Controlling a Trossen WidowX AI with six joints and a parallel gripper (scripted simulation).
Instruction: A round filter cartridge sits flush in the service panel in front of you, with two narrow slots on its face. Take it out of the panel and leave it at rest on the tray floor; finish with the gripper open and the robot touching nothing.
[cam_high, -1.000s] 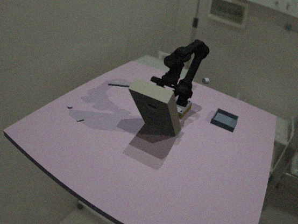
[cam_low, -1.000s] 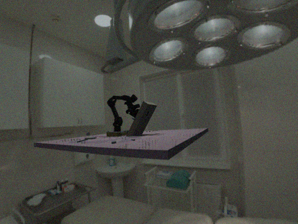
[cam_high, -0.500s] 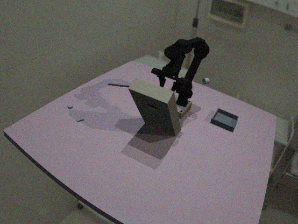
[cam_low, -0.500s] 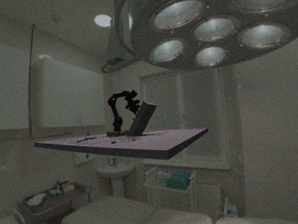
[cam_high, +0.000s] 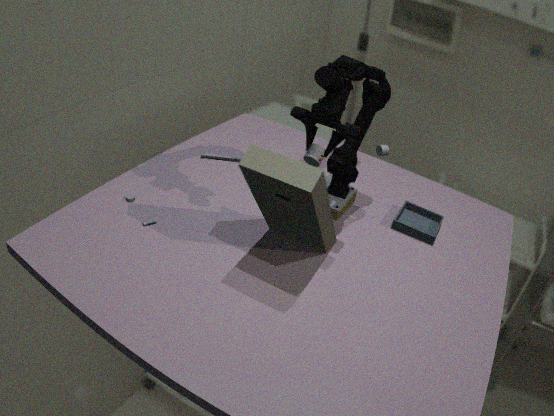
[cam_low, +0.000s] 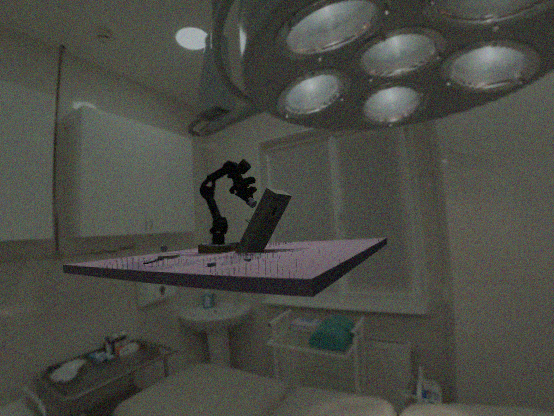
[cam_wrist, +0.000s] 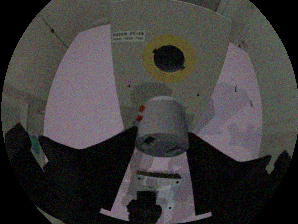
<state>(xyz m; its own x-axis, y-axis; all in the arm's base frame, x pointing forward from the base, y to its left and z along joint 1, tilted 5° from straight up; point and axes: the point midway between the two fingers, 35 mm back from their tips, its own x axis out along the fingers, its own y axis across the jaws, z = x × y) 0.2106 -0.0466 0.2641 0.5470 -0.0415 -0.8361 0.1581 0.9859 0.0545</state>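
My gripper tip is 330 mm to the right of the dark tray, 260 mm past it and 250 mm above it. From my gripper tip the other things lie so: round filter cartridge right at my gripper tip; service panel 110 mm below, 70 mm ahead, 10 mm to the right.
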